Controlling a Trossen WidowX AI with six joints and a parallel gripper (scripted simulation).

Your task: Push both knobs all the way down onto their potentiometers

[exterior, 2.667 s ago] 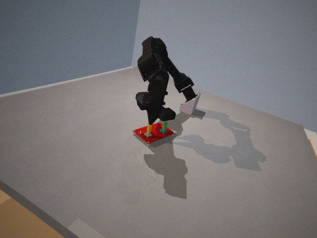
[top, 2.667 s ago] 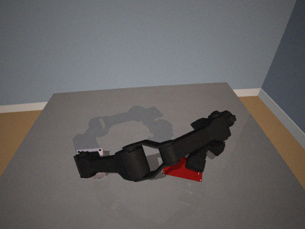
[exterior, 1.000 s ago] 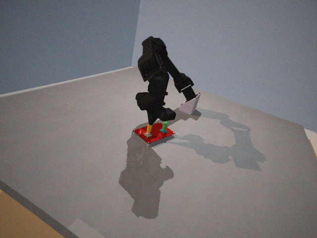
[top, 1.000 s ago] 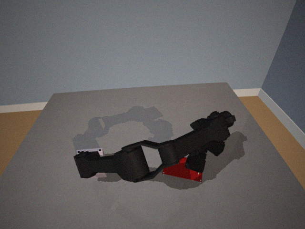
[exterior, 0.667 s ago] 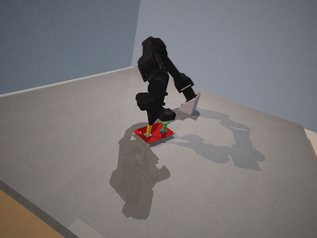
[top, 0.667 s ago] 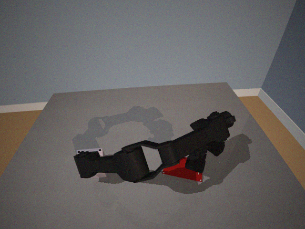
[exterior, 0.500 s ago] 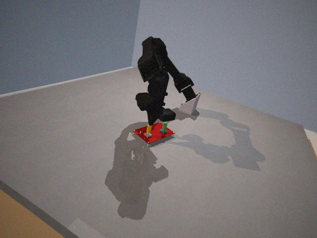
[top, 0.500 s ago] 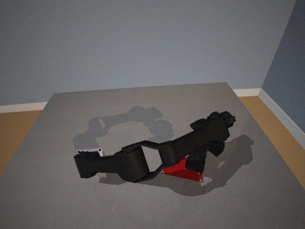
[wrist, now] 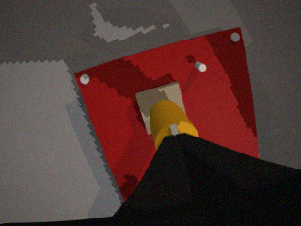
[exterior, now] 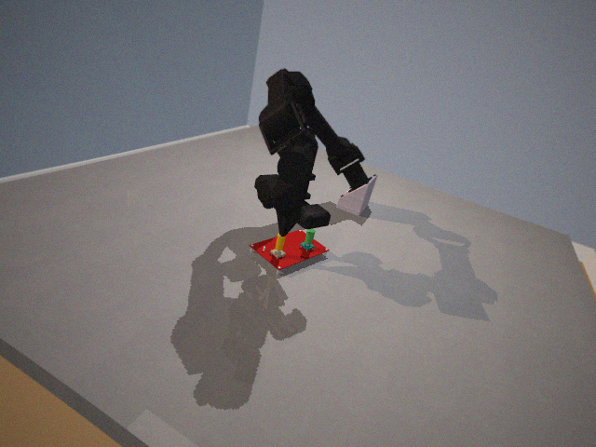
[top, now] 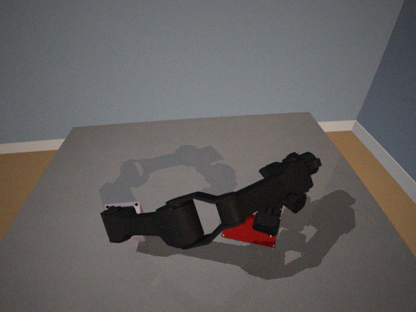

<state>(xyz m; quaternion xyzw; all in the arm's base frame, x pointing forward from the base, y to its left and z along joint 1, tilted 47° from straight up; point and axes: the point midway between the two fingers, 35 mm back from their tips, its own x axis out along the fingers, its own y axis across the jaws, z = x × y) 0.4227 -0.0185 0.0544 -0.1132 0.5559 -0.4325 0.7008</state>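
Now: the grey potentiometer 3 cm below my gripper tip. Also, from my gripper tip: teal potentiometer (7 cm behind, 4 cm to the left, 3 cm below); green knob (7 cm behind, 4 cm to the left, 2 cm below).
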